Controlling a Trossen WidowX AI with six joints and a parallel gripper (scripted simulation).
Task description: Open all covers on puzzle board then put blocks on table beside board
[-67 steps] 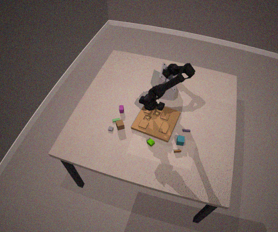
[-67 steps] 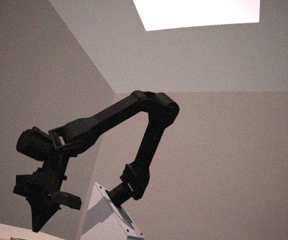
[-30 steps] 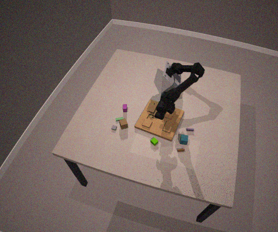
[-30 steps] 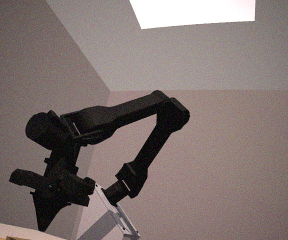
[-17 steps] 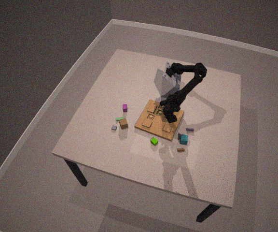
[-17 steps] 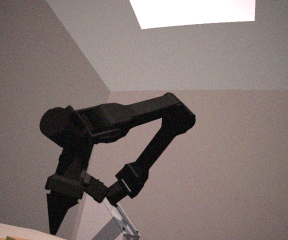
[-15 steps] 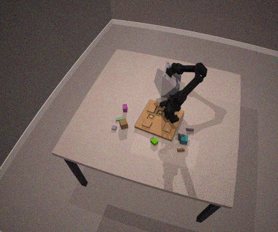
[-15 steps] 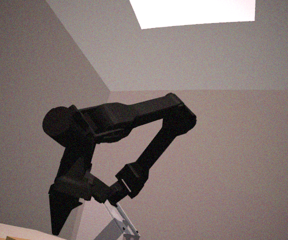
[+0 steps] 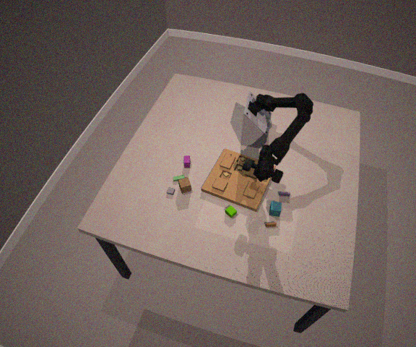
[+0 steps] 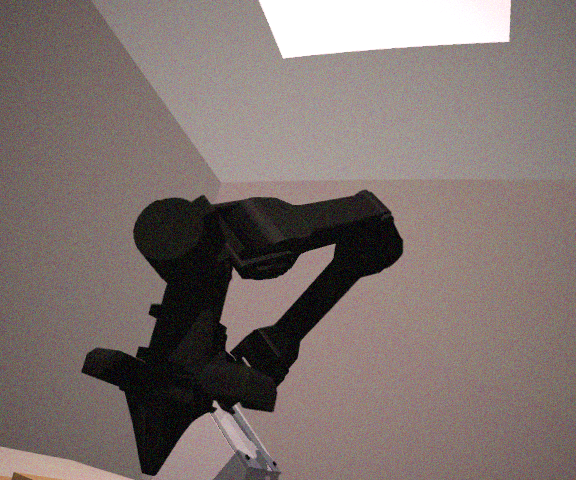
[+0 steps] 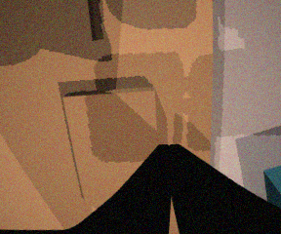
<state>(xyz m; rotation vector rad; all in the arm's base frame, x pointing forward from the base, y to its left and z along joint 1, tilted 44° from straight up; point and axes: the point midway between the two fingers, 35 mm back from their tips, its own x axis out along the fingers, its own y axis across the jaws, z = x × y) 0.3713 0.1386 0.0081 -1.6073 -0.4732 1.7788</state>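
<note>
My gripper tip is now 11 cm to the left of the tan puzzle board, 6 cm above it and 5 cm past it. From my gripper tip the other things lie so: bright green cube (16 cm ahead, 11 cm to the right, 7 cm below); then teal cube (11 cm ahead, 9 cm to the left, 6 cm below); then purple object (13 cm to the left, 7 cm below).
</note>
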